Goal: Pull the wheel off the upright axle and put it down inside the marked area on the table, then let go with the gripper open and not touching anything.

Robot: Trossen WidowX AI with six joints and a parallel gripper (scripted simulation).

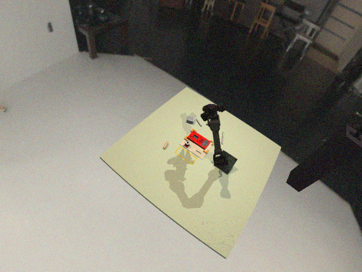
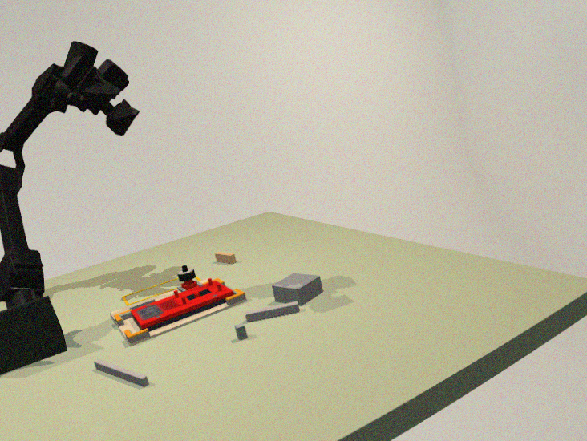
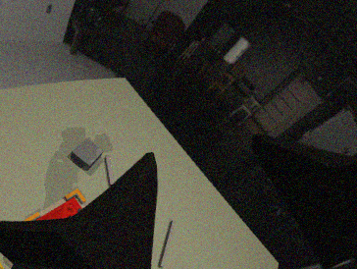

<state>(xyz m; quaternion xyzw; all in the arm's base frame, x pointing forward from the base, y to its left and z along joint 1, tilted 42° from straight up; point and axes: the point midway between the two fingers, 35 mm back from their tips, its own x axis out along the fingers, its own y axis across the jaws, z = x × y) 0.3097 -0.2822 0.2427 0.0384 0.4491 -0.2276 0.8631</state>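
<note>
Right now the wheel is 5 cm ahead of my gripper tip, 14 cm to the left of it and 40 cm below it. The rest, counted from my gripper tip: dark upright axle: 4 cm ahead, 14 cm to the left, 41 cm below; then grey box: 21 cm ahead, 13 cm to the right, 42 cm below; then grey cube: 6 cm ahead, 21 cm to the right, 43 cm below.
</note>
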